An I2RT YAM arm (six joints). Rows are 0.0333 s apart.
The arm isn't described. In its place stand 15 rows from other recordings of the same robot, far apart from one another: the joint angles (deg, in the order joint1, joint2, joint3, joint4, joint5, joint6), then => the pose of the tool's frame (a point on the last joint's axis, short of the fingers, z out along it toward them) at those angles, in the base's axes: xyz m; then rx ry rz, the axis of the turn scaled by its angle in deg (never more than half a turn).
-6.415, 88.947, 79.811, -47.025, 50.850, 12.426 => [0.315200, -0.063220, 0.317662, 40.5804, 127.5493, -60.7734]
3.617, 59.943, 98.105, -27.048, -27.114, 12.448 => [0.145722, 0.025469, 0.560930, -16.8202, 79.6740, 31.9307]
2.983, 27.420, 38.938, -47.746, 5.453, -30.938 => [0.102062, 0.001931, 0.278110, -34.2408, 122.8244, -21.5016]
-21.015, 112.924, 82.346, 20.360, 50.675, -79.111 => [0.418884, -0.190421, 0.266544, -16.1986, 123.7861, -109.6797]
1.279, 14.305, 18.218, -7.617, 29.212, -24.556 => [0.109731, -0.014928, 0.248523, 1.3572, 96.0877, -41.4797]
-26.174, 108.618, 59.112, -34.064, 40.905, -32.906 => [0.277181, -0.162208, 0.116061, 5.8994, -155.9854, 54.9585]
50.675, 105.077, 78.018, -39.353, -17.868, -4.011 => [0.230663, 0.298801, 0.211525, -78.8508, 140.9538, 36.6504]
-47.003, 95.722, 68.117, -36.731, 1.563, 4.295 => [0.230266, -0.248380, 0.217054, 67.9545, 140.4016, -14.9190]
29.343, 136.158, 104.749, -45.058, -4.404, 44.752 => [0.413940, 0.235838, 0.113440, 22.1476, 169.5285, 17.4682]
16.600, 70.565, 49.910, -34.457, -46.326, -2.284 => [0.221645, 0.092944, 0.251316, -41.0880, 133.5690, 64.2163]
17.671, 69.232, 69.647, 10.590, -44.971, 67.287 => [0.248011, 0.105419, 0.441054, -3.1440, 97.0096, 97.5438]
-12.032, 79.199, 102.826, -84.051, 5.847, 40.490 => [0.219249, -0.050439, 0.430828, 68.1472, 133.5540, 2.3066]
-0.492, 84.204, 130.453, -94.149, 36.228, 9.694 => [0.188098, -0.022655, 0.518405, 28.0122, 128.8141, -38.6091]
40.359, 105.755, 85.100, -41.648, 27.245, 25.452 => [0.308652, 0.240915, 0.243761, -10.0182, 142.0352, -9.8837]
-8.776, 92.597, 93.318, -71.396, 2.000, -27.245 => [0.308602, -0.048899, 0.336904, -25.5001, 159.8415, -11.2077]
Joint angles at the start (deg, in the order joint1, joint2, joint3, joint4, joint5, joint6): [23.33, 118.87, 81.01, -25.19, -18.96, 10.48]
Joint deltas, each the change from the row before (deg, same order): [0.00, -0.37, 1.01, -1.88, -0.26, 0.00]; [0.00, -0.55, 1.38, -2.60, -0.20, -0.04]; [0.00, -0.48, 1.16, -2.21, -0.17, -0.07]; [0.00, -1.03, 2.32, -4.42, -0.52, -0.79]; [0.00, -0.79, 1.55, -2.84, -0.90, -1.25]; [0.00, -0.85, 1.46, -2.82, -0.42, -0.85]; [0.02, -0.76, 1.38, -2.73, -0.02, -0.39]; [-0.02, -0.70, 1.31, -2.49, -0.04, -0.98]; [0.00, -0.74, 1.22, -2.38, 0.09, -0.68]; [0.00, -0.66, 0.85, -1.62, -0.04, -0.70]
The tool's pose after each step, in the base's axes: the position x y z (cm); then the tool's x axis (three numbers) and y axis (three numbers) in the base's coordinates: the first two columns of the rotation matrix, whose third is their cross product. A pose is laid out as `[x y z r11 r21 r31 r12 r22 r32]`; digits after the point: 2 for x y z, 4 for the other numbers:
[38.71 17.97 15.17 -0.9009 -0.2015 -0.3844 -0.3506 0.8600 0.3708]
[38.68 17.97 16.03 -0.9049 -0.2042 -0.3735 -0.3481 0.8600 0.3733]
[38.63 17.96 16.77 -0.9080 -0.2069 -0.3644 -0.3465 0.8598 0.3751]
[38.47 17.92 18.32 -0.9096 -0.2221 -0.3510 -0.3546 0.8555 0.3774]
[38.30 17.91 19.45 -0.9050 -0.2430 -0.3492 -0.3746 0.8444 0.3831]
[38.08 17.84 20.59 -0.9024 -0.2572 -0.3457 -0.3862 0.8385 0.3843]
[37.84 17.75 21.62 -0.9029 -0.2647 -0.3387 -0.3891 0.8380 0.3825]
[37.61 17.64 22.59 -0.8989 -0.2798 -0.3373 -0.4014 0.8344 0.3776]
[37.34 17.52 23.55 -0.8963 -0.2906 -0.3350 -0.4093 0.8329 0.3725]
[37.11 17.42 24.32 -0.8918 -0.3010 -0.3377 -0.4197 0.8292 0.3691]

